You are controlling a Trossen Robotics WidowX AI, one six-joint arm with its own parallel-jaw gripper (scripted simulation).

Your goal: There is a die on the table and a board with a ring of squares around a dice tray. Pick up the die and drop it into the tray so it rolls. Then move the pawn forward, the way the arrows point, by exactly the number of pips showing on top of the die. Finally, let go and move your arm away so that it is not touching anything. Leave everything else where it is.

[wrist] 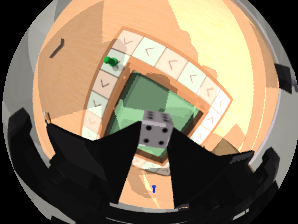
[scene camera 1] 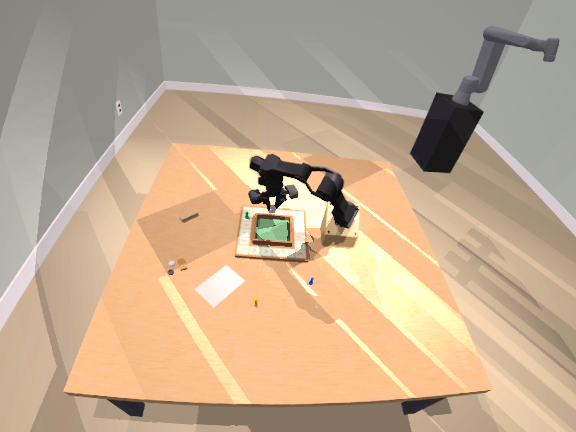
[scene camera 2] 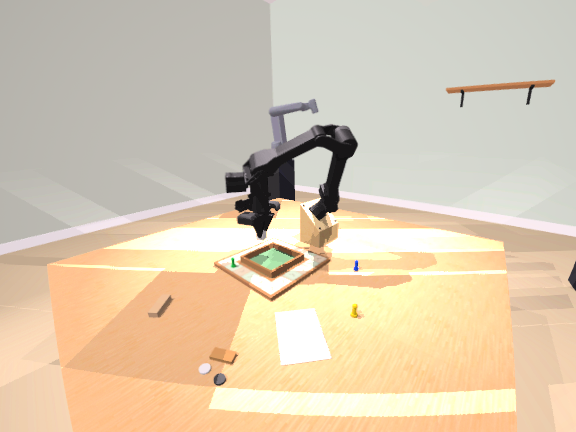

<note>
The gripper (scene camera 2: 261, 236) holds a grey die (wrist: 157, 126). Further things: a white sheet (scene camera 2: 300, 338) and a dice tray (scene camera 1: 269, 229).
The white sheet also shows in scene camera 1 (scene camera 1: 225, 281). The gripper is seen too in the wrist view (wrist: 154, 127) and in scene camera 1 (scene camera 1: 271, 209). The dice tray also shows in the wrist view (wrist: 141, 93). The wrist view misses the white sheet, which is hidden by the gripper.
</note>
